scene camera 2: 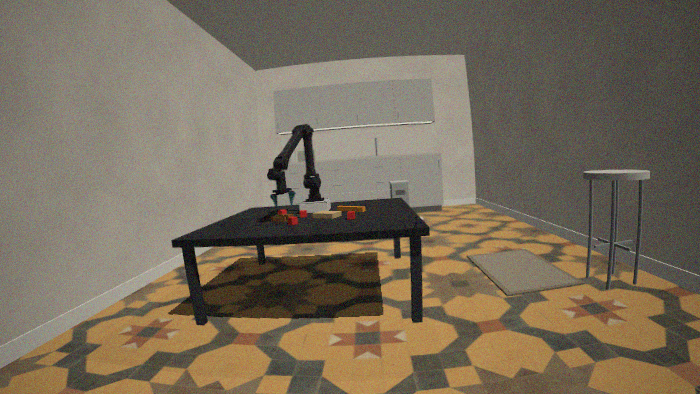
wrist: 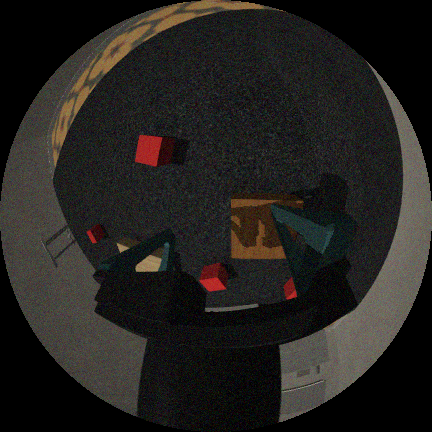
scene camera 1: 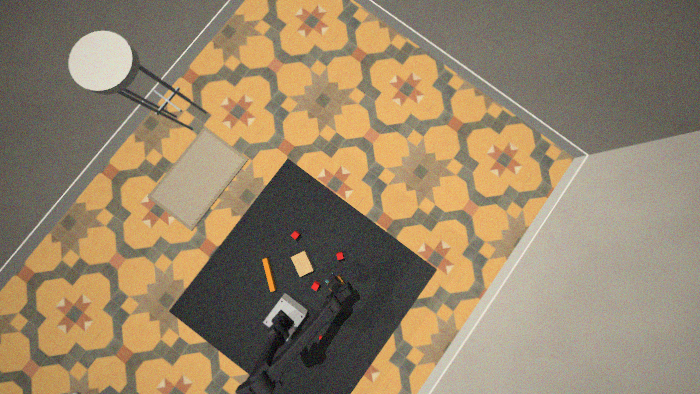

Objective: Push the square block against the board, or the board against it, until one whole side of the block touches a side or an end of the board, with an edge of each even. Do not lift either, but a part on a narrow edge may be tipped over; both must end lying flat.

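Frame: origin at the arm's base, x ahead, y left, z up, level; centimetres.
Where they show: gripper, fingertip midpoint: (scene camera 2: 284, 206) (wrist: 218, 222) (scene camera 1: 338, 278); arm's base, link origin: (scene camera 2: 315, 200) (scene camera 1: 283, 320).
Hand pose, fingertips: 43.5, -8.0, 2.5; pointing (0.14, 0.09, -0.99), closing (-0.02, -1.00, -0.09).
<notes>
Each offset is from my fingertips to the centre of the thing, as dx, dy, dz.
The square block @[-6.2, -4.2, -7.9] (scene camera 1: 340, 280) (scene camera 2: 281, 218) (wrist: 250, 220) is brown wood and lies flat; my arm hides most of it in scene camera 1, and a shadow falls on it in the wrist view. The board @[-10.8, +23.2, -7.9] (scene camera 1: 302, 264) (scene camera 2: 326, 214) (wrist: 150, 263) is a light tan rectangular slab lying flat, apart from the block; a finger covers part of it in the wrist view. My gripper (scene camera 1: 335, 281) (scene camera 2: 283, 204) (wrist: 218, 222) is open and empty, pointing down above the table near the block. In the wrist view its right finger overlaps the block's right part.
Several red cubes stand around: one @[-15.6, +6.9, -7.4] (scene camera 1: 315, 286) (scene camera 2: 303, 213) (wrist: 213, 277) between block and board, one @[+9.9, +7.9, -7.4] (scene camera 1: 340, 256) (scene camera 2: 292, 220) (wrist: 149, 150) beyond them, one @[+0.2, +39.6, -7.4] (scene camera 1: 295, 235) (scene camera 2: 351, 215) (wrist: 95, 233) past the board. An orange bar @[-30.8, +35.0, -7.8] (scene camera 1: 269, 275) (scene camera 2: 351, 208) lies near my white base (scene camera 1: 295, 305).
</notes>
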